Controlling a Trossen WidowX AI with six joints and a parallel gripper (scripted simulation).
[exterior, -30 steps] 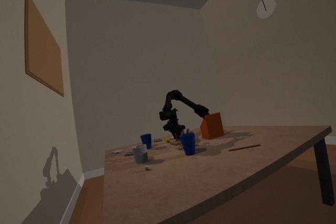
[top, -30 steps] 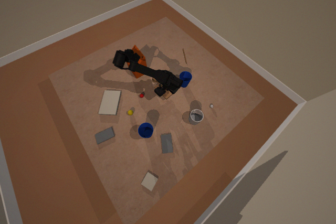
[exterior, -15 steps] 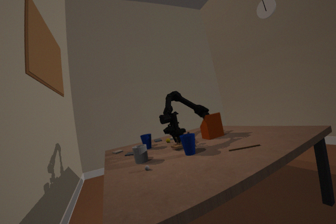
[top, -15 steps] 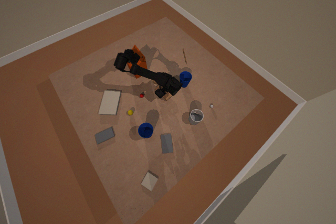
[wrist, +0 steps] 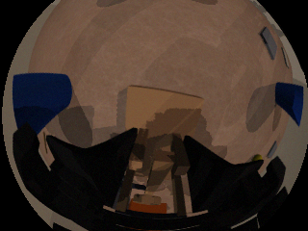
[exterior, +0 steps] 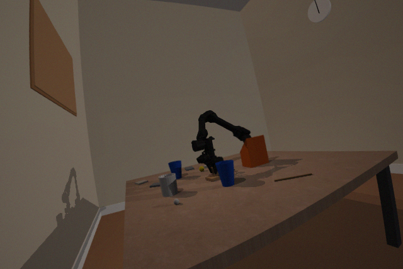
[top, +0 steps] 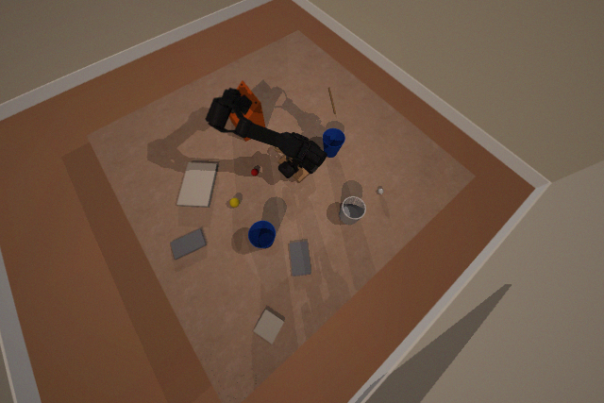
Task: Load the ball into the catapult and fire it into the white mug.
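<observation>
Now: gripper tip 160 mm to the left of the red ball, 120 mm past it and 20 mm above it. Round my gripper tip: yellow ball (300 mm to the right, 60 mm behind, 10 mm below); then white mug (290 mm ahead, 30 mm to the left); then wooden catapult (70 mm behind, 20 mm above, 10 mm to the left).
</observation>
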